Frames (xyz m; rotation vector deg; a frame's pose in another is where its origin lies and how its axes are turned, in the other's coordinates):
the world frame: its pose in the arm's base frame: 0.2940 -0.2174 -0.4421 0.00 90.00 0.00
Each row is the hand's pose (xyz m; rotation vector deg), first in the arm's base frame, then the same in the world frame.
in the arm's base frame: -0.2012 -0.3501 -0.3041 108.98 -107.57 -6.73
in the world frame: -0.1380 -0.1327 -0.4952 -78.23 97.35 -69.13
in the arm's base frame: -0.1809 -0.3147 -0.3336 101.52 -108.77 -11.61
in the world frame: -0.1085 -0.0973 -0.4749 -78.24 103.62 -62.18
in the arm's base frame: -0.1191 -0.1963 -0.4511 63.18 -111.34 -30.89
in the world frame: 0.0090 0.0211 -0.4131 -71.67 129.82 -24.60
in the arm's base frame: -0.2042 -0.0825 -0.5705 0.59 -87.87 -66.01
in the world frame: 0.1284 0.1349 -0.4982 -60.96 150.99 59.88
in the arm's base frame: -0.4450 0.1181 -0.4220 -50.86 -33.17 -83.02
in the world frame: -0.0201 0.3355 -0.7390 26.79 -95.96 -111.53
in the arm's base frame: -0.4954 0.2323 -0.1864 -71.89 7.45 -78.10
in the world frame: -0.2557 0.4497 -0.7894 4.65 -54.06 -112.41
